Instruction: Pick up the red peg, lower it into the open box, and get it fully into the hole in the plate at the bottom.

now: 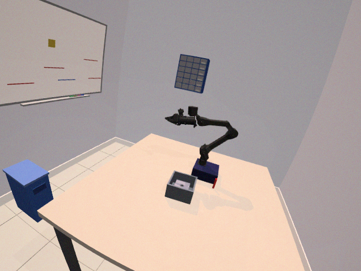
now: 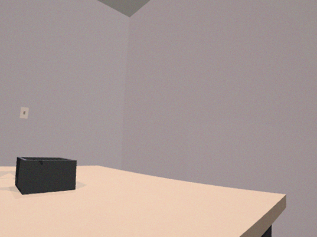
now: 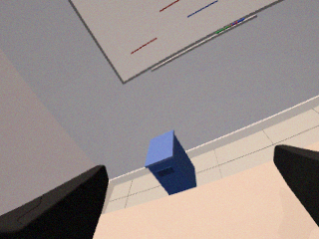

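My gripper tip is now 100 mm short of the red peg, 460 mm to the right of it and 320 mm above it. The rest, counted from my gripper tip: grey box: 260 mm ahead, 270 mm to the left, 330 mm below; light plate: 260 mm ahead, 270 mm to the left, 320 mm below.
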